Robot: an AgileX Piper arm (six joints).
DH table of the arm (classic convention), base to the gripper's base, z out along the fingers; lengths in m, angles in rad. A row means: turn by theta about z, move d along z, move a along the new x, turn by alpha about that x. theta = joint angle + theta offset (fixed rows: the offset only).
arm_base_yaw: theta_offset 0, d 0.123, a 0, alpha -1.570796
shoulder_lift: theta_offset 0.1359, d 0, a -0.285, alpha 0
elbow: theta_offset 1.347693, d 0, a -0.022, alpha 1.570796
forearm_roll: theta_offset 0, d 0.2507, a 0, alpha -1.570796
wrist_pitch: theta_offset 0, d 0, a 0, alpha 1.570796
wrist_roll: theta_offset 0, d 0.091, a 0, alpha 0
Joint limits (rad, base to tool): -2.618..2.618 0..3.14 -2.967..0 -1.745..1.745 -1.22..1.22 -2.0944..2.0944
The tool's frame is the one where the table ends.
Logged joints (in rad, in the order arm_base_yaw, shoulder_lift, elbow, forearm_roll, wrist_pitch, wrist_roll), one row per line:
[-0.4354 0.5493 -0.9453 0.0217 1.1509 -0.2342]
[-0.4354 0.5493 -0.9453 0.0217 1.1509 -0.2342]
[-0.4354 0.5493 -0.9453 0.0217 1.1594 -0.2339]
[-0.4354 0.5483 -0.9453 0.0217 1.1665 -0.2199]
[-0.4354 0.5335 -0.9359 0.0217 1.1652 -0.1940]
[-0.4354 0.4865 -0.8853 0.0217 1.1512 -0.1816]
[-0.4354 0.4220 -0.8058 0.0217 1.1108 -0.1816]
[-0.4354 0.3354 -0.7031 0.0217 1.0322 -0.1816]
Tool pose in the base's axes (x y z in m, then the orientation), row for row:
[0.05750 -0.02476 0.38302 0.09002 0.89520 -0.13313 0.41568]
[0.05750 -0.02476 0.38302 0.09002 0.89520 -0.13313 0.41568]
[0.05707 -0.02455 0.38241 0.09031 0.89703 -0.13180 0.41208]
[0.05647 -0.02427 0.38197 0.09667 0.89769 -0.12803 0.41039]
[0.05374 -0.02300 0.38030 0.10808 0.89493 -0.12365 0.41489]
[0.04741 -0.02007 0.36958 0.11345 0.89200 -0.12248 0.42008]
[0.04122 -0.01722 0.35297 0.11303 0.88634 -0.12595 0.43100]
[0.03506 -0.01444 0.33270 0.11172 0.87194 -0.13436 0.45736]
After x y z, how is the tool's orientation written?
As a quaternion, x y z w.
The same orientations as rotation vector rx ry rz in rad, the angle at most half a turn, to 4 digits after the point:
[0.2261 2.2483 -0.3344]
[0.2261 2.2483 -0.3344]
[0.2272 2.2566 -0.3316]
[0.2434 2.2600 -0.3223]
[0.2715 2.2484 -0.3107]
[0.2844 2.2357 -0.3070]
[0.2819 2.2105 -0.3141]
[0.2753 2.1488 -0.3311]

